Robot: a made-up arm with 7 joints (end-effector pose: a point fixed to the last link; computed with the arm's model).
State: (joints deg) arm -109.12 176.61 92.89 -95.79 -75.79 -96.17 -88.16
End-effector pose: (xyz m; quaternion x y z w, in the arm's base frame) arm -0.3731 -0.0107 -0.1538 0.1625 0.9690 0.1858 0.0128
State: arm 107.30 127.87 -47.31 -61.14 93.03 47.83 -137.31
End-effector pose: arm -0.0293 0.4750 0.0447 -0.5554 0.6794 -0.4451 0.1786
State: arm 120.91 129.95 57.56 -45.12 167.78 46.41 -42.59
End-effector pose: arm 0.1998 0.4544 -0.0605 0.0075 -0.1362 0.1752 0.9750
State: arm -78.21 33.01 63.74 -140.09 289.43 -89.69 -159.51
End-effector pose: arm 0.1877 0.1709 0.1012 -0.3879 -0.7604 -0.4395 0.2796
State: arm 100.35 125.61 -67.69 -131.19 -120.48 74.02 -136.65
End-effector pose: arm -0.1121 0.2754 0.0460 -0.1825 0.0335 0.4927 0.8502
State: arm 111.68 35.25 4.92 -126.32 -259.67 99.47 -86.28
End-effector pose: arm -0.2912 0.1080 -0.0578 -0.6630 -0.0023 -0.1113 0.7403
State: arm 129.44 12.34 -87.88 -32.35 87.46 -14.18 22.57
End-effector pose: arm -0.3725 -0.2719 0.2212 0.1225 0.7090 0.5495 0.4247
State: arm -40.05 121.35 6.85 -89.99 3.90 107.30 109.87
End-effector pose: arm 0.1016 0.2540 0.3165 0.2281 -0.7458 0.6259 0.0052
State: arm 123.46 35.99 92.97 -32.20 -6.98 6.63 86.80
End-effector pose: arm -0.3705 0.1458 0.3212 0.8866 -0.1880 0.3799 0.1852
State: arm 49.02 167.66 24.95 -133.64 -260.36 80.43 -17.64
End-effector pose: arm 0.2856 0.0450 0.0494 0.2442 0.4388 -0.6161 0.6068
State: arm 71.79 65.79 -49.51 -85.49 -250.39 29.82 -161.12
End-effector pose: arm -0.3139 0.2302 -0.1807 -0.4277 -0.0385 -0.6737 0.6014
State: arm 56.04 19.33 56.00 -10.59 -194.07 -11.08 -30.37
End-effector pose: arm -0.4124 0.1392 -0.2804 -0.4619 0.2054 -0.8460 0.1697
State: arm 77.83 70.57 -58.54 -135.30 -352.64 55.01 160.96
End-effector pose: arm -0.2357 0.1241 -0.1098 0.2500 0.2997 0.7741 0.4985
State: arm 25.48 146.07 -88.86 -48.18 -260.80 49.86 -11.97
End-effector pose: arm 0.0682 0.3977 0.2893 0.6581 0.4570 0.2072 0.5613
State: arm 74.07 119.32 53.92 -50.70 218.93 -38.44 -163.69
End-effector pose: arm 0.2223 0.4245 0.1170 0.6325 -0.2092 0.0235 0.7454
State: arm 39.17 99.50 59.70 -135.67 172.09 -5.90 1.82
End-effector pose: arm 0.1380 0.2254 0.1119 -0.5766 -0.5019 0.1269 0.6321
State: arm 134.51 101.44 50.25 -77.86 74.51 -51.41 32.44
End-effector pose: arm -0.0226 0.4456 -0.0110 0.1384 -0.4727 0.0274 0.8699
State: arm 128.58 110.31 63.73 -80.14 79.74 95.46 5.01
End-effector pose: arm 0.0903 0.4296 -0.0459 0.2824 0.5521 0.1611 0.7678
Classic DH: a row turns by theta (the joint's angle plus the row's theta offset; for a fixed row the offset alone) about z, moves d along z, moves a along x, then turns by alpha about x. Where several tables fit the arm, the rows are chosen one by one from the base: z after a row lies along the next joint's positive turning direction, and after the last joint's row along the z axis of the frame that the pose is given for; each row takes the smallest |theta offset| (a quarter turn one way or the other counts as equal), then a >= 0, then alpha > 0; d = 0 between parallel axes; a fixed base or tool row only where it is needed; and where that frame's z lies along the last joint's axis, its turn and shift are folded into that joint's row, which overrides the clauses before.
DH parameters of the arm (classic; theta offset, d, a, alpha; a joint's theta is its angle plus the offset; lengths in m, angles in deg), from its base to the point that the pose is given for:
base (fixed): 0 0 0 -70
joint 1: 90 0 0 90
joint 2: 70 0 0 -90
joint 3: -90 -0.3376 0.0379 -90
joint 4: 0 0 -0.0214 90
joint 5: 0 -0.1769 0 -90
joint 6: 0 0 0 90
joint 7: 0 0 0 0

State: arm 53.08 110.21 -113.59 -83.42 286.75 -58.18 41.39
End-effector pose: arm -0.2044 0.3733 0.0849 -0.7631 0.4456 -0.2407 0.4015
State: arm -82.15 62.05 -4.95 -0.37 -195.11 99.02 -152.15
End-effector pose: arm 0.3820 0.3348 0.0847 0.1108 -0.9223 -0.3611 0.0821
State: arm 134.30 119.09 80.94 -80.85 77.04 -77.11 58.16
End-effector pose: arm 0.1667 0.3997 -0.0766 -0.3417 -0.7233 0.0350 0.5990
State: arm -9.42 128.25 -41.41 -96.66 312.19 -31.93 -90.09
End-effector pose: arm 0.1648 0.3450 0.1225 -0.1672 -0.2022 0.7881 0.5568
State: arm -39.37 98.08 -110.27 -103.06 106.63 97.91 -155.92
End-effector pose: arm 0.1093 0.3394 -0.1433 -0.6548 0.0692 -0.7376 0.1495
